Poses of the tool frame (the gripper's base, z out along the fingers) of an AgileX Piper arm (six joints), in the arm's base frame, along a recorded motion.
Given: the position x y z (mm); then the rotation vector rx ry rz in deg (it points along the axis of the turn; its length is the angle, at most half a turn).
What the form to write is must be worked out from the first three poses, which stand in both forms.
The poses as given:
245 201 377 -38.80 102.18 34.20
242 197 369 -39.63 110.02 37.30
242 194 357 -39.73 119.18 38.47
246 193 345 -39.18 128.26 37.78
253 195 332 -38.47 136.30 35.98
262 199 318 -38.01 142.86 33.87
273 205 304 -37.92 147.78 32.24
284 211 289 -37.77 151.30 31.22
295 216 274 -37.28 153.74 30.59
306 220 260 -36.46 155.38 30.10
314 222 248 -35.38 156.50 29.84
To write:
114.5 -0.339 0.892 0.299 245 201 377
122.7 -0.323 0.896 0.304 242 197 369
131.4 -0.302 0.907 0.293 242 194 357
139.3 -0.281 0.921 0.271 246 193 345
146.1 -0.263 0.933 0.246 253 195 332
151.7 -0.251 0.942 0.223 262 199 318
155.9 -0.243 0.948 0.207 273 205 304
159.0 -0.237 0.951 0.196 284 211 289
161.1 -0.231 0.954 0.190 295 216 274
162.4 -0.224 0.957 0.185 306 220 260
163.2 -0.217 0.959 0.183 314 222 248

